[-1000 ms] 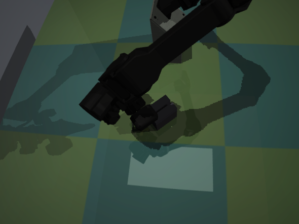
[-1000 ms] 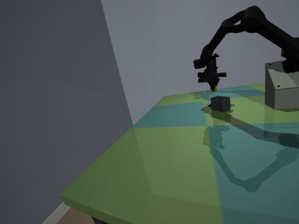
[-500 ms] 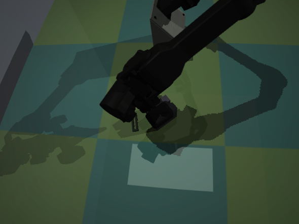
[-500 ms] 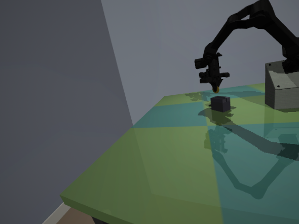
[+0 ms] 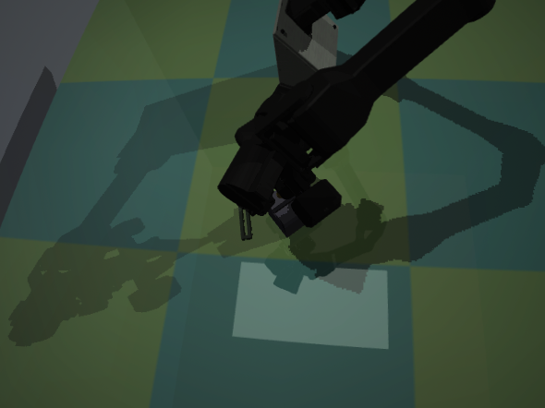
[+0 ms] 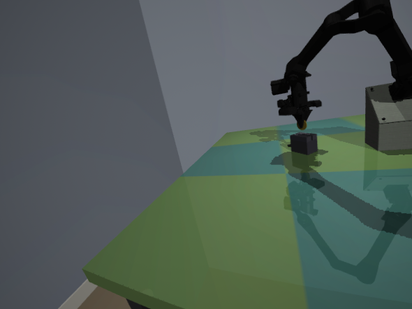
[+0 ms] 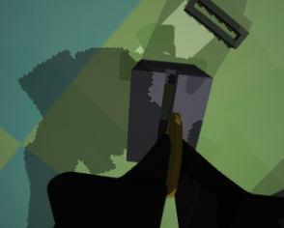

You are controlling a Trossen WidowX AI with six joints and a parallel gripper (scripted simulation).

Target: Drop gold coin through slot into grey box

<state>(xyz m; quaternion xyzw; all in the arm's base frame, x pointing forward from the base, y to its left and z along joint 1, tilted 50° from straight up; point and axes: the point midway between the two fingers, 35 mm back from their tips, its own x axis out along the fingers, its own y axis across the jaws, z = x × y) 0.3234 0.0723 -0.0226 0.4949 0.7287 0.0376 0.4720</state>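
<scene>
My gripper tip is now 10 mm below the coin.
</scene>
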